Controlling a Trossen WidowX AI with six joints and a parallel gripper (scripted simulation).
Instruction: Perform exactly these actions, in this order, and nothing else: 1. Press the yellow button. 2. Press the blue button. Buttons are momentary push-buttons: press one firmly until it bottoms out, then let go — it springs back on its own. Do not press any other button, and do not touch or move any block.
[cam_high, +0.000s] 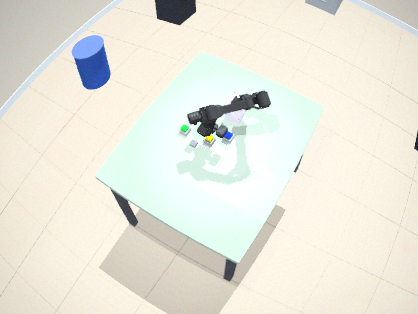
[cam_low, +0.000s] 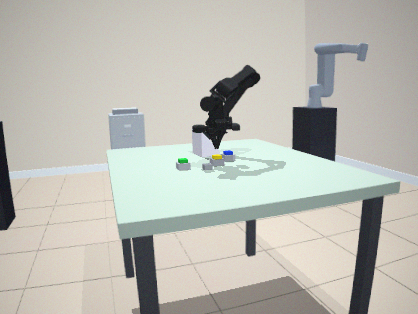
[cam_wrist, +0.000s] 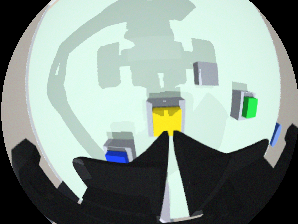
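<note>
The yellow button is 3 cm below my gripper tip. Round my gripper tip: blue button 7 cm behind, 8 cm to the left, 3 cm below; small grey block 6 cm ahead, 6 cm to the right, 6 cm below; green button 1 cm ahead, 14 cm to the right, 3 cm below.
</note>
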